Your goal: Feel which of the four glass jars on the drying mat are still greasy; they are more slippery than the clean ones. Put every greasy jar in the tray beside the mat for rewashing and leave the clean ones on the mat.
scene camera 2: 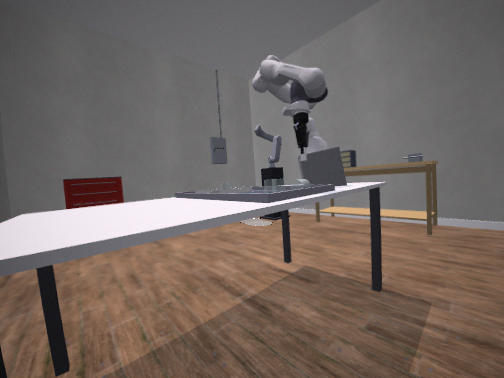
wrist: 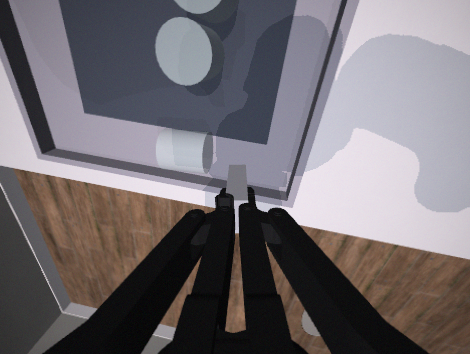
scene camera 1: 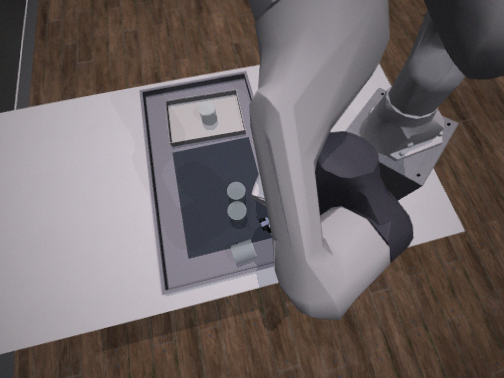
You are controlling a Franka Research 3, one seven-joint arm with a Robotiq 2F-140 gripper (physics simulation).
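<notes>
One pale glass jar point(scene camera 1: 208, 114) stands upright in the cream tray point(scene camera 1: 181, 138). Two jars point(scene camera 1: 236, 190) point(scene camera 1: 237, 211) stand upright close together on the dark drying mat point(scene camera 1: 202, 172) point(wrist: 115, 95); the nearer one point(wrist: 183, 51) also shows in the wrist view. A fourth jar point(scene camera 1: 243, 252) point(wrist: 184, 151) lies on its side off the mat's end, inside the large grey tray's rim. My gripper point(wrist: 237, 177) point(scene camera 2: 302, 151) is shut with nothing between its fingers. It is above the fallen jar's end of the grey tray, to the right of that jar in the wrist view. The arm hides most of it in scene camera 1.
The large grey tray point(scene camera 1: 154, 200) point(wrist: 110, 167) surrounds the mat and the cream tray on the white table point(scene camera 1: 75, 200) point(scene camera 2: 125, 220). A grey upright panel point(scene camera 2: 325, 167) stands behind the tray in scene camera 2. The arm point(scene camera 1: 295, 175) covers the mat's right side in scene camera 1.
</notes>
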